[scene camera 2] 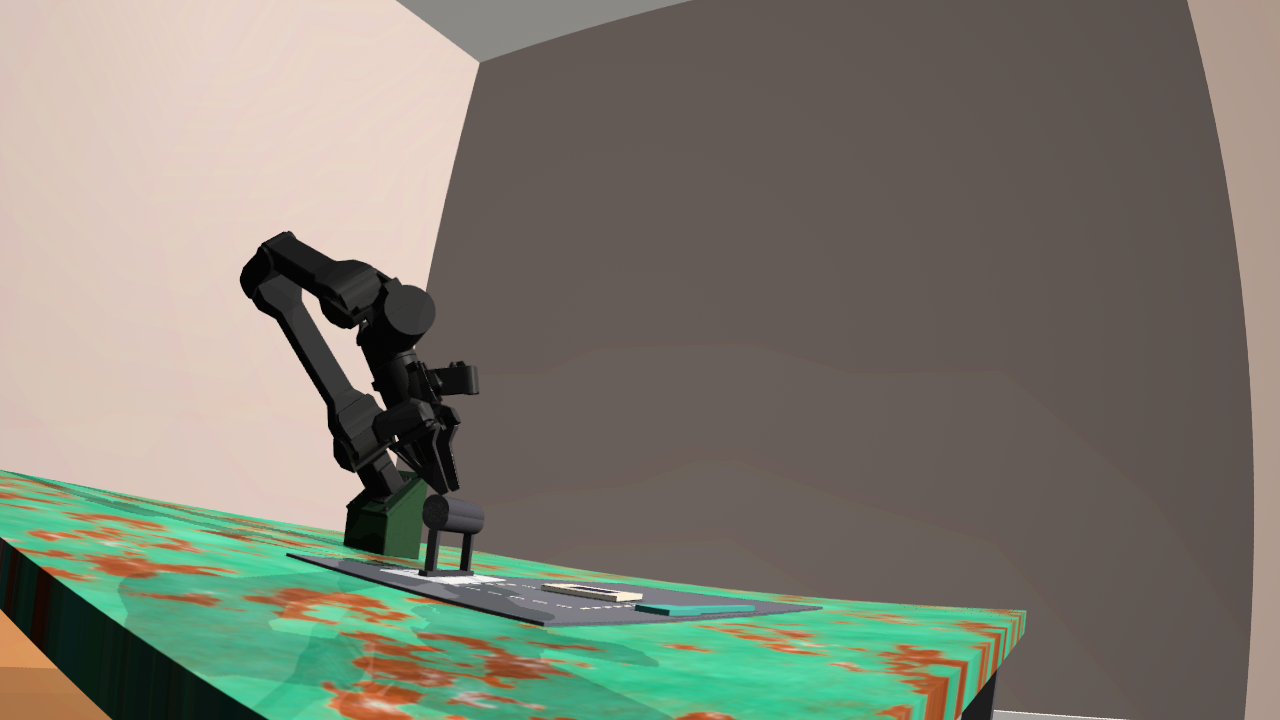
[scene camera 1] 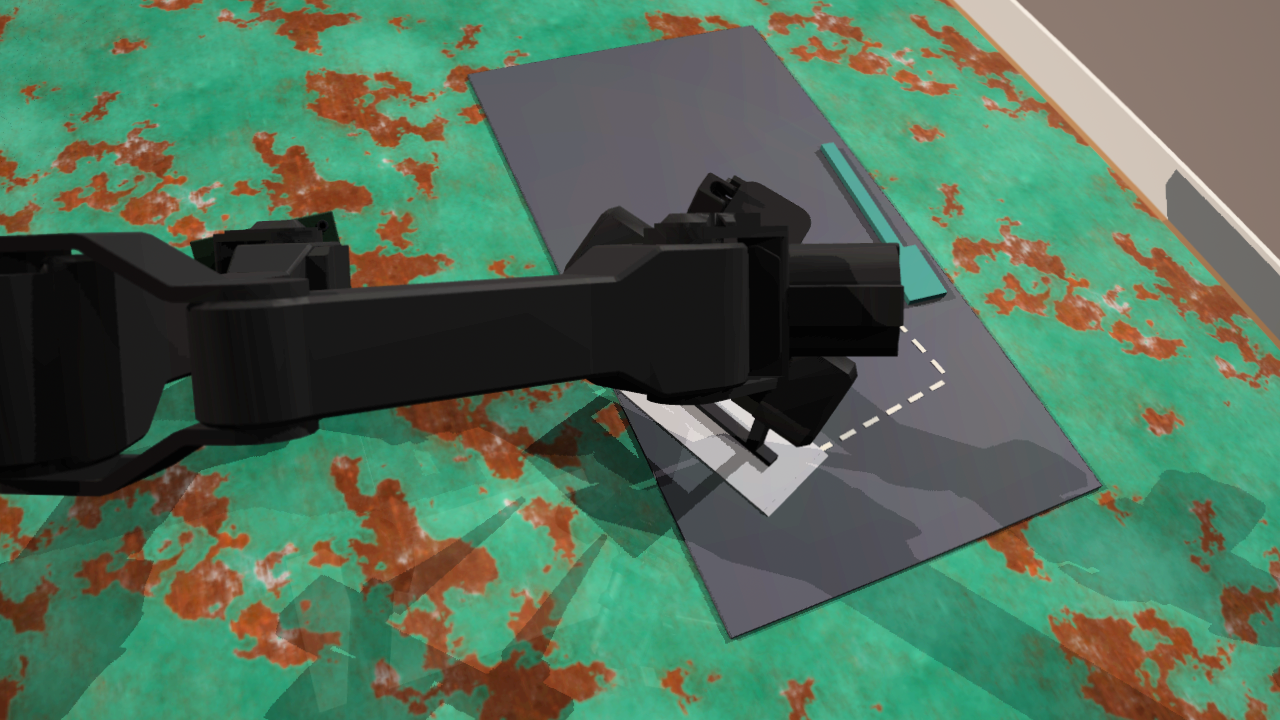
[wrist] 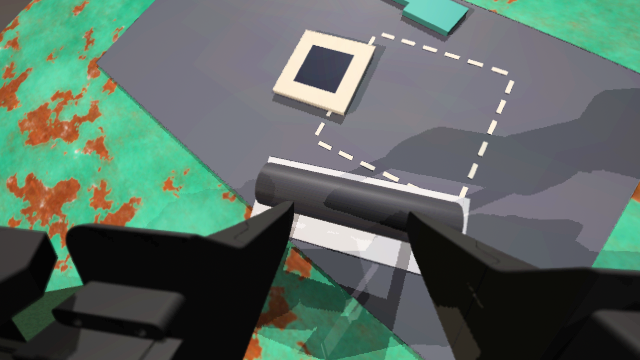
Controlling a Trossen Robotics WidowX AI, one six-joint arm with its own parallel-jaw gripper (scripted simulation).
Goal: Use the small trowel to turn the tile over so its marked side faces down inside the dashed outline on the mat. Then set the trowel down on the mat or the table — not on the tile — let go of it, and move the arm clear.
Path:
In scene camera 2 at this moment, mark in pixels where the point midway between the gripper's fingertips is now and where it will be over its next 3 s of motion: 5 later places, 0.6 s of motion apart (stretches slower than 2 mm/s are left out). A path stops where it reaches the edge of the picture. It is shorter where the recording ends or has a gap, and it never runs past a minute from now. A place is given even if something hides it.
My gripper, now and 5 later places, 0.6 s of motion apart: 450,492; 445,494; 438,495; 433,495; 448,513; 465,532

